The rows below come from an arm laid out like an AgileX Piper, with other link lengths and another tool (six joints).
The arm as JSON. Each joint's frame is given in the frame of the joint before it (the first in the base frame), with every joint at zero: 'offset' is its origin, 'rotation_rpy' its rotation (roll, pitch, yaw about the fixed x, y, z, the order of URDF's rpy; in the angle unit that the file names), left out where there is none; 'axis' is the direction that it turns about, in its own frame. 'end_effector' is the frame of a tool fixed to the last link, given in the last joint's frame.
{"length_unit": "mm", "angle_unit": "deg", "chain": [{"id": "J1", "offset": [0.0, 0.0, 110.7], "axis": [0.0, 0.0, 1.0]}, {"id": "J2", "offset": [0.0, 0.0, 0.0], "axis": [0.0, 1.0, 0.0]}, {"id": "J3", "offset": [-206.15, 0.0, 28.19], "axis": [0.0, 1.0, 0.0]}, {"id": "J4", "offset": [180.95, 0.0, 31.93], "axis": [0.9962, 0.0, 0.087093]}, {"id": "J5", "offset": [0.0, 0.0, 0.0], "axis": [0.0, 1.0, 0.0]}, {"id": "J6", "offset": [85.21, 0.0, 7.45], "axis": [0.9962, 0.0, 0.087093]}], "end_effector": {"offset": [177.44, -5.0, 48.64], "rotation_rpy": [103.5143, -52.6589, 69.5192]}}
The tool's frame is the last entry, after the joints.
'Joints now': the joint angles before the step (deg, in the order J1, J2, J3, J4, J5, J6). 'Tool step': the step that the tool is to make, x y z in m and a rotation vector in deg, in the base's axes. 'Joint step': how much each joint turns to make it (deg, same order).
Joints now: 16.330 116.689 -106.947 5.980 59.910 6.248
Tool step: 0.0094 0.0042 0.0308 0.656 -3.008 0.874
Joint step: -0.009 0.004 -7.155 0.005 4.149 -0.508
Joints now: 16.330 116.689 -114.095 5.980 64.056 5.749
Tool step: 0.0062 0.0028 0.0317 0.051 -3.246 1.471
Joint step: 0.010 -0.017 -7.336 -0.219 4.359 -1.206
